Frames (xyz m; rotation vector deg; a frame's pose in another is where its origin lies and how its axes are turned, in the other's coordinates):
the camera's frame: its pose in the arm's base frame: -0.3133 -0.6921 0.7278 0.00 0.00 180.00
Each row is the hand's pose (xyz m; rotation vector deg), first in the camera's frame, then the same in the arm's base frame.
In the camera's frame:
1: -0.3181 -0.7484 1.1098 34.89 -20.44 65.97
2: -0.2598 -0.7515 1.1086 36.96 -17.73 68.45
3: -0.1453 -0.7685 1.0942 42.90 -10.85 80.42
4: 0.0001 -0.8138 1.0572 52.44 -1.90 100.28
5: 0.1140 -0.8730 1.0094 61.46 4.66 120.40
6: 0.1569 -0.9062 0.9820 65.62 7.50 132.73
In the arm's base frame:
1: 0.0048 0.0563 1.8376 -22.56 -38.50 -106.63
2: -0.0535 0.0594 1.8364 -19.33 -40.29 -104.04
3: -0.1680 0.0764 1.8220 -11.14 -44.05 -91.35
4: -0.3134 0.1217 1.7850 -1.76 -48.62 -69.22
5: -0.4273 0.1809 1.7372 3.88 -51.21 -46.38
6: -0.4702 0.2141 1.7098 5.85 -51.18 -32.88

